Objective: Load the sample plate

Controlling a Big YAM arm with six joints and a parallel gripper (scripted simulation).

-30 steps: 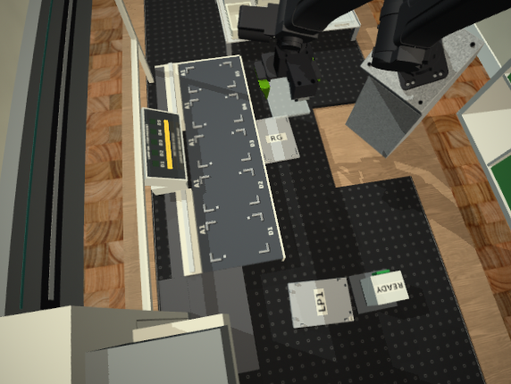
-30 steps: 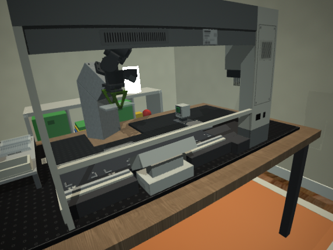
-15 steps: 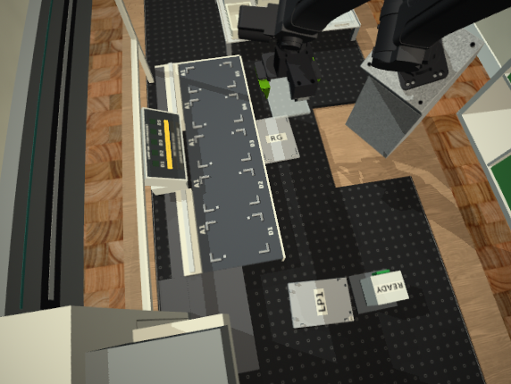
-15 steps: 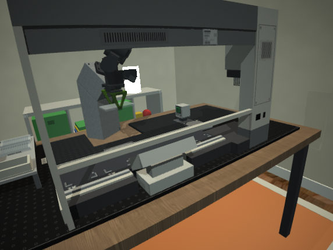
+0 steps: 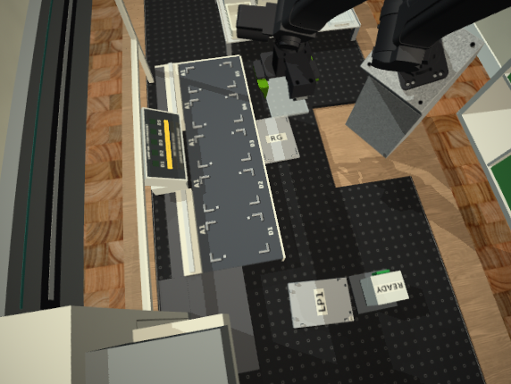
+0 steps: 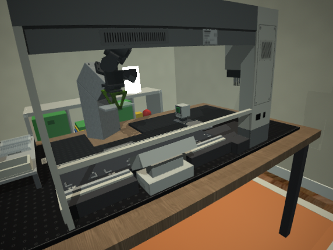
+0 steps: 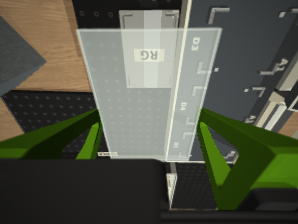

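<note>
Right now the regrip nest RG is 210 mm below my hand. Round my hand: clear plate lid: right at my hand; then cream reservoir: 400 mm to the right, 140 mm below, 120 mm ahead; then shelf label: 340 mm to the right, 210 mm below, 60 mm behind.
</note>
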